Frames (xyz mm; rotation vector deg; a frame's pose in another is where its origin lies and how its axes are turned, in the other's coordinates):
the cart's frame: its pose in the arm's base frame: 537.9 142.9 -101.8 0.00 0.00 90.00
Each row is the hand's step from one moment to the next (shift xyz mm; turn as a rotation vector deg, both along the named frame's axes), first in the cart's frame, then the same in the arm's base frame.
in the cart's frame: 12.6 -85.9 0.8 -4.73 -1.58 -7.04
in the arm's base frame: 85.9 12.6 0.8 1.58 -4.73 -7.04
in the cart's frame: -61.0 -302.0 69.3 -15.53 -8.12 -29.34
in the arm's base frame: 302.0 -61.0 69.3 8.12 -15.53 -29.34
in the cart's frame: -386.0 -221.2 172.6 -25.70 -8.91 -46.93
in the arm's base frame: 221.2 -386.0 172.6 8.91 -25.70 -46.93
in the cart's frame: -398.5 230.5 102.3 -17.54 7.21 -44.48
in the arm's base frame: -230.5 -398.5 102.3 -7.21 -17.54 -44.48
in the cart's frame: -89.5 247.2 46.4 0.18 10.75 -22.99
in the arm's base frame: -247.2 -89.5 46.4 -10.75 0.18 -22.99
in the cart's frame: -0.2 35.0 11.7 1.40 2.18 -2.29
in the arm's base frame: -35.0 -0.2 11.7 -2.18 1.40 -2.29
